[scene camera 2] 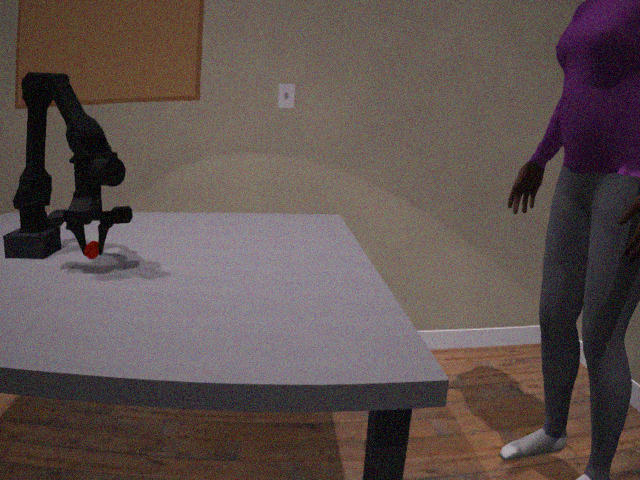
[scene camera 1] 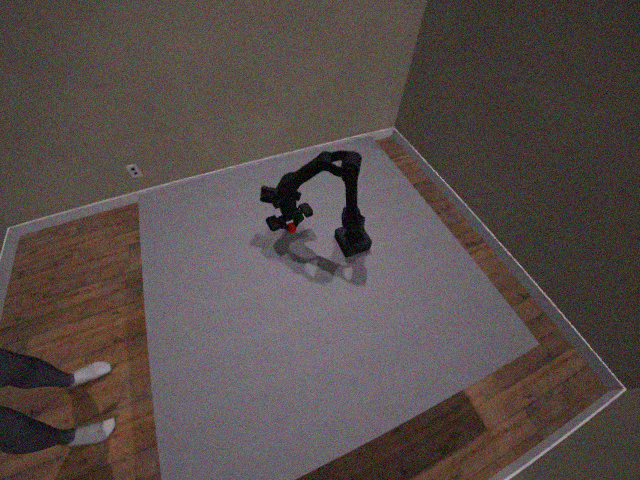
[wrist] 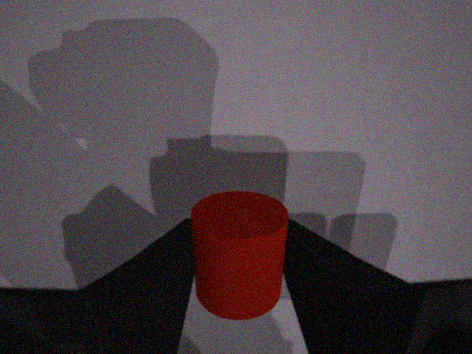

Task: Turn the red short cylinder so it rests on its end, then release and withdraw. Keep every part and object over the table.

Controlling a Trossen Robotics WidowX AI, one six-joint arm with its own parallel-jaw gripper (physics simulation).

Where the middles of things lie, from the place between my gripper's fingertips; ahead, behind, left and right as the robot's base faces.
The red short cylinder (wrist: 239, 238) lies 1 cm above my hand.
